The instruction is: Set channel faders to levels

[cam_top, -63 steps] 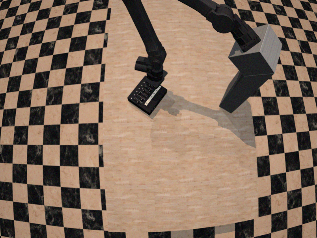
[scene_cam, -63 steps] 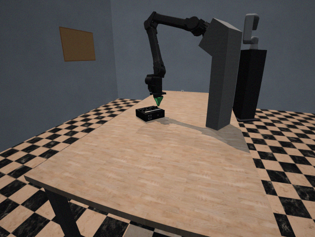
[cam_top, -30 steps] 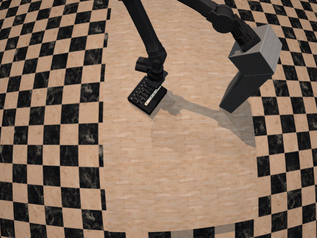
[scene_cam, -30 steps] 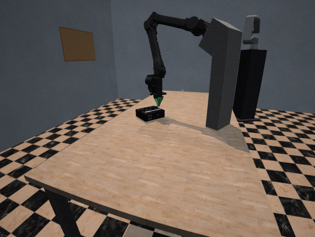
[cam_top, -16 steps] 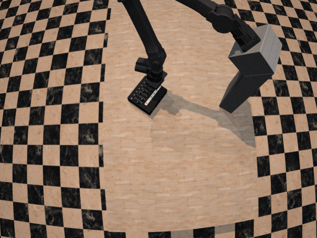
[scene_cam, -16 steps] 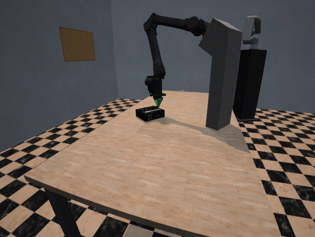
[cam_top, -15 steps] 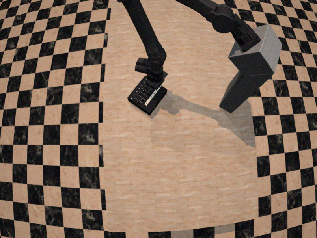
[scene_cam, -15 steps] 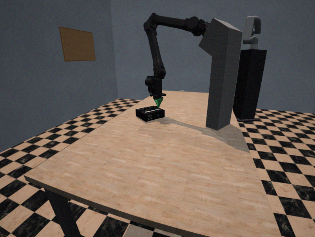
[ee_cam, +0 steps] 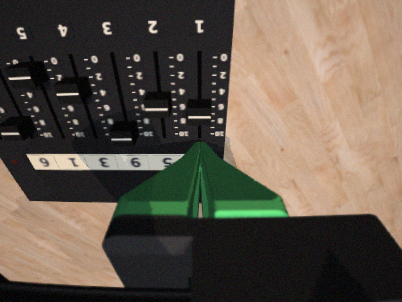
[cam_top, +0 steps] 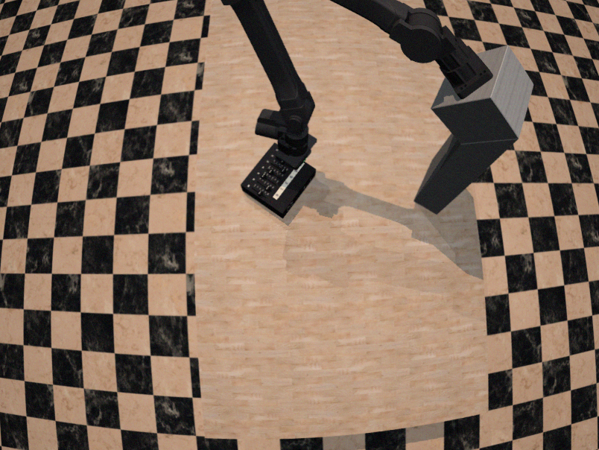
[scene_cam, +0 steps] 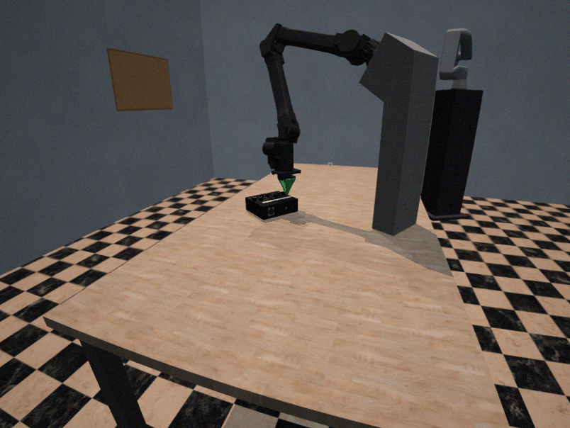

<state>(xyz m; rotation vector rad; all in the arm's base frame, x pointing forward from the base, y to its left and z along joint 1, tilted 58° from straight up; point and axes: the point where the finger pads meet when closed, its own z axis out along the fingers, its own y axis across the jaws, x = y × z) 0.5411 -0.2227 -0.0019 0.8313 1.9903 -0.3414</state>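
Right now my hand is 30 mm short of the channel 2 fader cap, 20 mm to the left of it and 10 mm above it. Also, from my hand: channel 3 fader cap 50 mm ahead, 10 mm to the left, 10 mm below; then channel 4 fader cap 80 mm ahead, 10 mm below; then channel 5 fader cap 100 mm ahead, 10 mm below.
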